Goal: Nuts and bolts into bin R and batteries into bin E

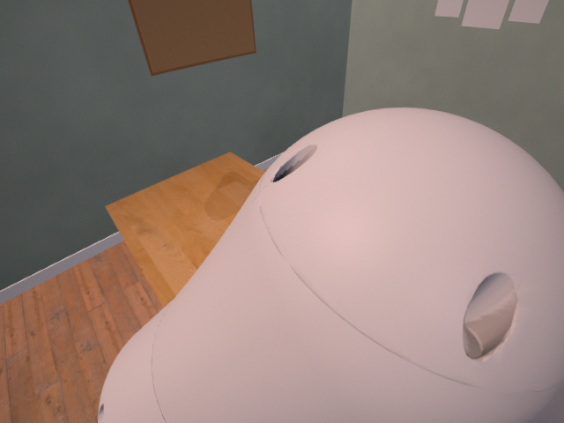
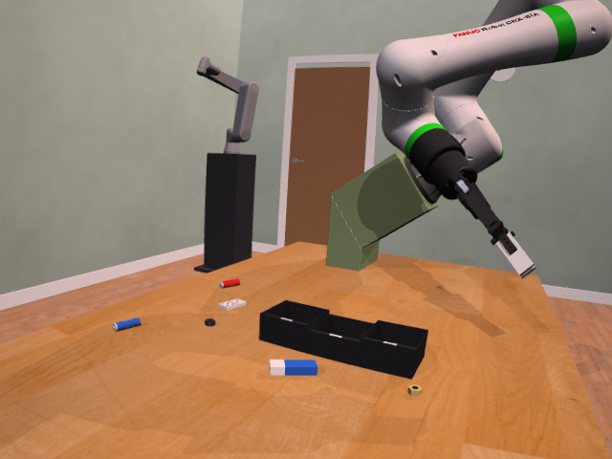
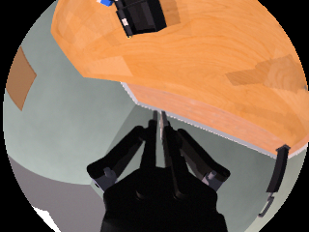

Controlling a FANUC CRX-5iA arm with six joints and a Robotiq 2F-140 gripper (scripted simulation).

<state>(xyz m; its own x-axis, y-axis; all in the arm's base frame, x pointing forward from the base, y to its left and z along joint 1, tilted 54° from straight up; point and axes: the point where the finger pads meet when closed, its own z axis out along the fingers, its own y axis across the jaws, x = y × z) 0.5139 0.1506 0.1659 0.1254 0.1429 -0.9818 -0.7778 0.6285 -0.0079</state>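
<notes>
Right now my hand is 7 cm short of the black three-compartment bin, 25 cm to the left of it and 15 cm above it. Round my hand: blue-and-white eraser: 17 cm ahead, 29 cm to the right, 17 cm below; then brass nut: 16 cm ahead, 12 cm to the right, 17 cm below; then black nut: 9 cm ahead, 48 cm to the right, 17 cm below.
</notes>
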